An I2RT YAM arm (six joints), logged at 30 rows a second.
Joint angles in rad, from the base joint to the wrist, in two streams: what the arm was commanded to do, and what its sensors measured. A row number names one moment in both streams.
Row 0, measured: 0.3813 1.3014 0.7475 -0.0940 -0.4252 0.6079
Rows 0 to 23, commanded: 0.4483 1.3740 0.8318 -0.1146 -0.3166 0.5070; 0.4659 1.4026 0.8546 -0.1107 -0.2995 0.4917; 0.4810 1.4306 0.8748 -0.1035 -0.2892 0.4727; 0.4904 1.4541 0.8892 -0.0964 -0.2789 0.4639; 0.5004 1.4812 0.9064 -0.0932 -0.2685 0.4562; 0.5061 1.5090 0.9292 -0.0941 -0.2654 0.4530; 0.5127 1.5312 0.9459 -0.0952 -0.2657 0.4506; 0.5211 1.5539 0.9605 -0.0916 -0.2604 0.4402; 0.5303 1.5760 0.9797 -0.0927 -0.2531 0.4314; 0.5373 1.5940 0.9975 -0.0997 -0.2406 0.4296; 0.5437 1.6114 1.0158 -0.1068 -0.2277 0.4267; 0.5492 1.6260 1.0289 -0.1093 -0.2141 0.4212; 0.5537 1.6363 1.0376 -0.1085 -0.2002 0.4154; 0.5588 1.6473 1.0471 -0.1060 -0.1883 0.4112; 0.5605 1.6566 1.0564 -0.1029 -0.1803 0.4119; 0.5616 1.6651 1.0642 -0.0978 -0.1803 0.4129; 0.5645 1.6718 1.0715 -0.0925 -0.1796 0.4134; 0.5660 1.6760 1.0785 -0.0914 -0.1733 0.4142; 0.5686 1.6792 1.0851 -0.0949 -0.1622 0.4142; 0.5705 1.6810 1.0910 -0.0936 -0.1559 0.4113; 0.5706 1.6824 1.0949 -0.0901 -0.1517 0.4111; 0.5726 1.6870 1.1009 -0.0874 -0.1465 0.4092; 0.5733 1.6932 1.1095 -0.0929 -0.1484 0.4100; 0.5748 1.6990 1.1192 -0.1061 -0.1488 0.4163
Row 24, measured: 0.5652 1.6821 1.0863 -0.1032 -0.1799 0.4290
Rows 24 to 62, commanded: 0.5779 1.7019 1.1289 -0.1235 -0.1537 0.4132; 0.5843 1.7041 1.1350 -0.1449 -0.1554 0.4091; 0.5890 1.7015 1.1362 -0.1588 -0.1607 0.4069; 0.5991 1.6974 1.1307 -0.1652 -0.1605 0.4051; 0.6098 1.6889 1.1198 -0.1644 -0.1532 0.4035; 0.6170 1.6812 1.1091 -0.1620 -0.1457 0.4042; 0.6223 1.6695 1.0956 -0.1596 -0.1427 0.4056; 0.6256 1.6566 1.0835 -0.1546 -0.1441 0.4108; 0.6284 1.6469 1.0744 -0.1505 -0.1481 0.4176; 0.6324 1.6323 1.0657 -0.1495 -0.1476 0.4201; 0.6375 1.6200 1.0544 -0.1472 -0.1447 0.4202; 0.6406 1.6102 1.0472 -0.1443 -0.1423 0.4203; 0.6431 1.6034 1.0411 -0.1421 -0.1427 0.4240; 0.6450 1.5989 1.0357 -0.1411 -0.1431 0.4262; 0.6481 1.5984 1.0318 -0.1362 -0.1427 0.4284; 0.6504 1.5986 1.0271 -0.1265 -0.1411 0.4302; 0.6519 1.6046 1.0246 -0.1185 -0.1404 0.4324; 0.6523 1.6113 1.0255 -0.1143 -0.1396 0.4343; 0.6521 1.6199 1.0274 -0.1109 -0.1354 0.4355; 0.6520 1.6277 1.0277 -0.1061 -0.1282 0.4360; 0.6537 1.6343 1.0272 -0.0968 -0.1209 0.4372; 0.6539 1.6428 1.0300 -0.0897 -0.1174 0.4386; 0.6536 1.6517 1.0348 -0.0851 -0.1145 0.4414; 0.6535 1.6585 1.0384 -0.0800 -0.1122 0.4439; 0.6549 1.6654 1.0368 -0.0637 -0.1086 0.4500; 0.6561 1.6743 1.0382 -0.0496 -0.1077 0.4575; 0.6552 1.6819 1.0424 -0.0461 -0.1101 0.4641; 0.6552 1.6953 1.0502 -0.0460 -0.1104 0.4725; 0.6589 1.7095 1.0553 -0.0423 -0.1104 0.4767; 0.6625 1.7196 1.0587 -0.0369 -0.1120 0.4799; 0.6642 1.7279 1.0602 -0.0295 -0.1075 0.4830; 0.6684 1.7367 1.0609 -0.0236 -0.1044 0.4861; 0.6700 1.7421 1.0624 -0.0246 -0.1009 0.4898; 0.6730 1.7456 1.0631 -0.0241 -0.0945 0.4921; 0.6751 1.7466 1.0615 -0.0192 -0.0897 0.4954; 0.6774 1.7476 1.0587 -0.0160 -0.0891 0.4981; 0.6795 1.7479 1.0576 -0.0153 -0.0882 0.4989; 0.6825 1.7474 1.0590 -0.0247 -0.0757 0.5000; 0.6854 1.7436 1.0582 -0.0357 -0.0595 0.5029
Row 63, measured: 0.6701 1.7226 1.0542 -0.0135 -0.0994 0.4873
